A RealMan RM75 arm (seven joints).
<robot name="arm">
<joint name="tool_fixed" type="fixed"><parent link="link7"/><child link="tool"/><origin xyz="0 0 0" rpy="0 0 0"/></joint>
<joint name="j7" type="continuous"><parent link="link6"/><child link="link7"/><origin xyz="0 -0.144 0" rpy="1.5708 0 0"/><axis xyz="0 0 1"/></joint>
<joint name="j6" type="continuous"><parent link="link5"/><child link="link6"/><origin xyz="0 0 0" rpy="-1.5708 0 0"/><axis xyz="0 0 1"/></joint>
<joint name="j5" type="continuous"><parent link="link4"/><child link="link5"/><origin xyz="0 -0.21 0" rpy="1.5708 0 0"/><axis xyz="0 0 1"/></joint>
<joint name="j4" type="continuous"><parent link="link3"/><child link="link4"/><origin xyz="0 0 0" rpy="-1.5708 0 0"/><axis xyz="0 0 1"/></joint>
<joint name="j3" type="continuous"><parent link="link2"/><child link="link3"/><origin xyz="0 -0.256 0" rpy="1.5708 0 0"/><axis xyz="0 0 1"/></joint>
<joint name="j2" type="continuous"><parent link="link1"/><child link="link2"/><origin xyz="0 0 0" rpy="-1.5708 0 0"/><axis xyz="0 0 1"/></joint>
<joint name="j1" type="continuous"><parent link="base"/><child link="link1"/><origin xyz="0 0 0.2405" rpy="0 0 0"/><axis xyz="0 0 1"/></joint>
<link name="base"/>
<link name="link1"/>
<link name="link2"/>
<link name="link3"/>
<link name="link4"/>
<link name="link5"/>
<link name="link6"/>
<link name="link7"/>
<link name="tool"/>
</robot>
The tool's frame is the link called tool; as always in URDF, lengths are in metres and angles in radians. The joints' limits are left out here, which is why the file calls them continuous.
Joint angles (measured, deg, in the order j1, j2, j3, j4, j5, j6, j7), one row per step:
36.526, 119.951, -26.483, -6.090, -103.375, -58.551, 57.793
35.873, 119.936, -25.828, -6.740, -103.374, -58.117, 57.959
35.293, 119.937, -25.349, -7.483, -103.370, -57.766, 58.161
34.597, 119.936, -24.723, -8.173, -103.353, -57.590, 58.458
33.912, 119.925, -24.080, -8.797, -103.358, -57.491, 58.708
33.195, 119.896, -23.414, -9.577, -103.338, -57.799, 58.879
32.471, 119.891, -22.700, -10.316, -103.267, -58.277, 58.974
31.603, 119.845, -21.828, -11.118, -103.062, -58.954, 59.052
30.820, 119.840, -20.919, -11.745, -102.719, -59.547, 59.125
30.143, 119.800, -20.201, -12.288, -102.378, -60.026, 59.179
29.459, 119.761, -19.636, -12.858, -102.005, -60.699, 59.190
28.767, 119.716, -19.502, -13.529, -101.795, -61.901, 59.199
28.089, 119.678, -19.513, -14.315, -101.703, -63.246, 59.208
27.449, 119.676, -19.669, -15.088, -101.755, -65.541, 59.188
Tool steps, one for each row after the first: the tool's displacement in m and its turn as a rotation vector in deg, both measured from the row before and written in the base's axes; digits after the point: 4 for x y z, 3 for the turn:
0.0056, -0.0002, 0.0037, 0.953, -0.245, -1.159
0.0049, 0.0000, 0.0037, 0.867, -0.302, -0.936
0.0053, -0.0008, 0.0039, 0.902, -0.014, -1.092
0.0051, -0.0012, 0.0037, 0.857, 0.022, -1.020
0.0045, -0.0011, 0.0047, 0.973, 0.122, -0.662
0.0041, -0.0015, 0.0045, 0.998, 0.250, -0.546
0.0048, -0.0020, 0.0057, 1.263, 0.403, -0.627
0.0043, -0.0020, 0.0050, 1.277, 0.564, -0.721
0.0039, -0.0018, 0.0046, 1.118, 0.398, -0.620
0.0034, -0.0020, 0.0046, 1.043, 0.383, -0.364
0.0018, -0.0026, 0.0040, 0.622, 0.304, 0.367
0.0013, -0.0027, 0.0039, 0.466, 0.162, 0.648
-0.0016, -0.0034, 0.0031, 0.141, 0.546, 1.613

